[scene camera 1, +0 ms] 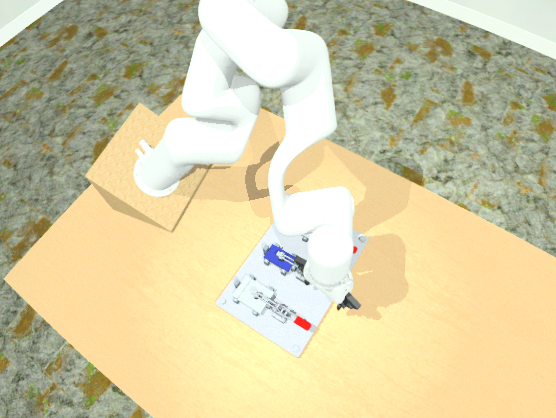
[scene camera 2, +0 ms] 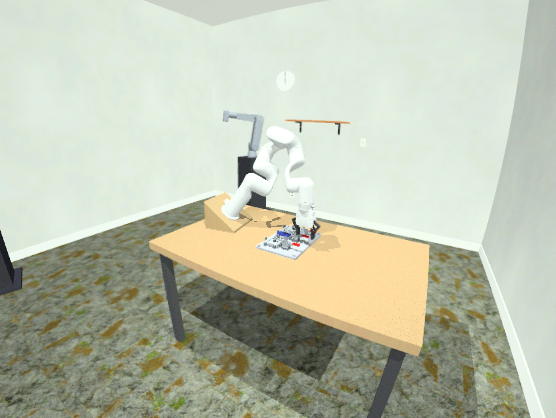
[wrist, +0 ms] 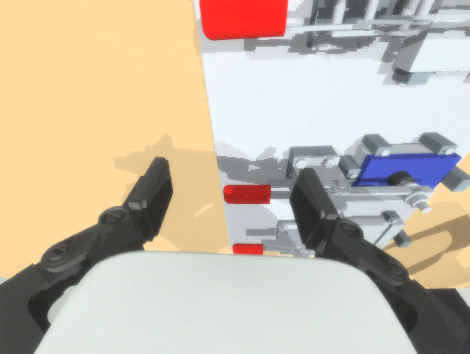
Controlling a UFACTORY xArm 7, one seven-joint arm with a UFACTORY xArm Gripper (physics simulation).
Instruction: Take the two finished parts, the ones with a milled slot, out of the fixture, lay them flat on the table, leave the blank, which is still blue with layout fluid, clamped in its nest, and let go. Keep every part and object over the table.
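Frame: origin at the arm's base, x left, y ahead, z down, level; metres.
Where they show: gripper, fingertip midpoint: (scene camera 1: 325,292) (scene camera 2: 305,236) (wrist: 234,179); arm's base at its link origin: (scene camera 1: 156,174) (scene camera 2: 230,212).
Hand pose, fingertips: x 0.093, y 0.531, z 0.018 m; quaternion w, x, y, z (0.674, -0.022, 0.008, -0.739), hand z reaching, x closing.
Observation:
Each offset is from my fingertips to the top centre of the thing. "spot": to the spot under its first point. Level surfaces: height alone.
The blue blank @[dx -0.009, dy -0.142, dz +0.025 m] (scene camera 1: 277,256) (scene camera 2: 283,234) (wrist: 420,167) sits in the middle nest of the grey fixture plate @[dx +0.001, dy -0.101, dz +0.051 m] (scene camera 1: 280,336) (wrist: 300,95), with a clamp tip over it. A pale part @[dx -0.117, dy -0.121, dz +0.030 m] (scene camera 1: 245,296) (wrist: 445,52) lies in the nest on one side, under its clamp arm. Another pale part @[dx +0.096, dy -0.178, dz +0.035 m] (wrist: 375,227) is in the nest on the other side; the arm hides it in scene camera 1. Their slots cannot be made out. My gripper (scene camera 2: 306,234) (wrist: 234,179) is open and empty, low over the plate's handle-side edge. In the wrist view, the blank clamp's red handle @[spot: dx +0.017, dy -0.013, dz +0.004 m] (wrist: 247,194) appears between the fingers.
A red clamp handle @[dx -0.085, dy +0.009, dz +0.009 m] (scene camera 1: 302,322) (wrist: 245,19) belongs to the nearer pale part; the far clamp's red handle @[spot: dx +0.130, dy -0.026, dz +0.016 m] (scene camera 1: 354,250) (wrist: 247,248) lies on the other side. The arm stands on a wooden block (scene camera 1: 125,150) (scene camera 2: 215,216) on the table @[dz +0.066 m] (scene camera 1: 150,300) (scene camera 2: 350,280).

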